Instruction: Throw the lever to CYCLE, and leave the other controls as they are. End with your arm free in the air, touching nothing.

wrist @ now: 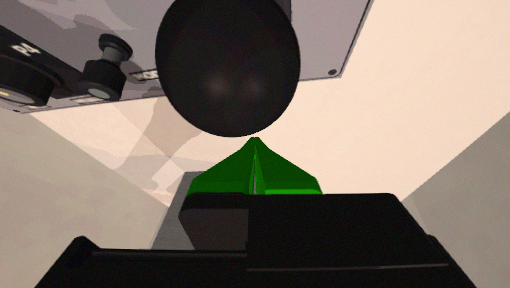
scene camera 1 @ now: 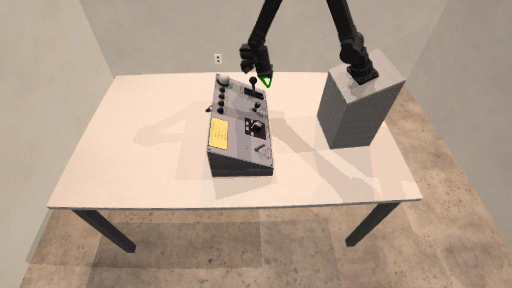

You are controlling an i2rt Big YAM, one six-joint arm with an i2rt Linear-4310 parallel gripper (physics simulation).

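Places are measured from the arm's base along level axes (x right, y ahead, z up), in metres.
Pixels of known places: gripper, between the fingertips: (wrist: 254,143) (scene camera 1: 268,88); arm's base, origin of its link: (scene camera 1: 362,73).
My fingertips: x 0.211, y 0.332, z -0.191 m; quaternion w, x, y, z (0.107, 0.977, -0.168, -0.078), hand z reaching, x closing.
Note:
For each thing: its top centre in the pictures, then the offset to it from my fingertips. "spot": a spot on its surface instead. Level surfaces: height alone.
- lever's black ball knob, centre of its top: (wrist: 216,120) (scene camera 1: 253,76) dz +0.057, dx +0.024, dy +0.071 m
- small black mode switch, centre of its top: (wrist: 79,81) (scene camera 1: 255,102) dz -0.002, dx -0.095, dy +0.085 m
- rotary knob, centre of its top: (scene camera 1: 257,122) dz -0.009, dx -0.214, dy +0.105 m
- toggle, centre of its top: (scene camera 1: 260,143) dz -0.010, dx -0.333, dy +0.118 m
- white dome, a spot on its surface: (scene camera 1: 223,79) spot: dz +0.053, dx +0.037, dy +0.214 m
- table, height of its surface: dz -0.139 m
The lever's black ball knob (scene camera 1: 253,80) (wrist: 227,67) stands up from its dark slot near the back right of the grey control panel (scene camera 1: 235,135) (wrist: 320,45). In the wrist view the knob looks large and hides the slot and its label. My gripper (scene camera 1: 268,86) (wrist: 254,143) is shut and empty, its green fingertips together. It hangs just right of the knob in the scene view and close below it in the wrist view; whether they touch I cannot tell. The word CYCLE cannot be read in either view.
Near the lever are a small black mode switch (scene camera 1: 257,106) (wrist: 106,67), a rotary knob (scene camera 1: 257,126) (wrist: 25,82), a toggle (scene camera 1: 260,148), a white dome (scene camera 1: 223,79) and several coloured buttons. The arm's grey pedestal (scene camera 1: 345,120) stands on the table (scene camera 1: 125,175) at right.

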